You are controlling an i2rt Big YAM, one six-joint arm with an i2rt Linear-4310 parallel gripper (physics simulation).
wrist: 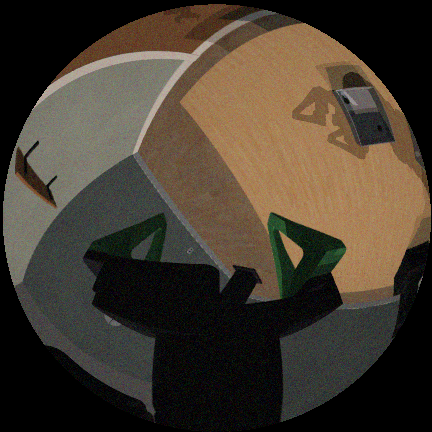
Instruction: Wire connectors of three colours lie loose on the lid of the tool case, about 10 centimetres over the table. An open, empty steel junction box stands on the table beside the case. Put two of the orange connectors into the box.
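Frame: origin at the arm's base, x back, y down, z right, level; centimetres.
Where they show: gripper, fingertip midpoint: (216, 218).
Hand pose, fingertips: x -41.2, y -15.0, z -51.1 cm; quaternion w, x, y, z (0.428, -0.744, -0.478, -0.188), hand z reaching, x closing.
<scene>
After its pixels a point has its place.
The steel junction box (363, 115) @(z -29.1, x -44.8, y 7.9 cm) stands on the wooden table (280, 125) @(z -48.4, x -45.6, y 8.0 cm) at the upper right of the wrist view. It is open at the top, grey, with dark round holes in its sides. Its inside is partly in dark shade, and I make out no connector in it. My gripper (216, 218) @(z -51.1, x -41.2, y -15.0 cm) is open with its two green fingers wide apart and nothing between them. It is well away from the box, which lies up and to the right of the fingers. The orange connectors and the tool case's lid cannot be made out in this view.
Shadows of the gripper fall on the table beside the box. A dark shape (412, 275) stands at the right edge. A grey wall with a small brown hook board (32, 180) shows at the left. The table's edge runs diagonally through the middle.
</scene>
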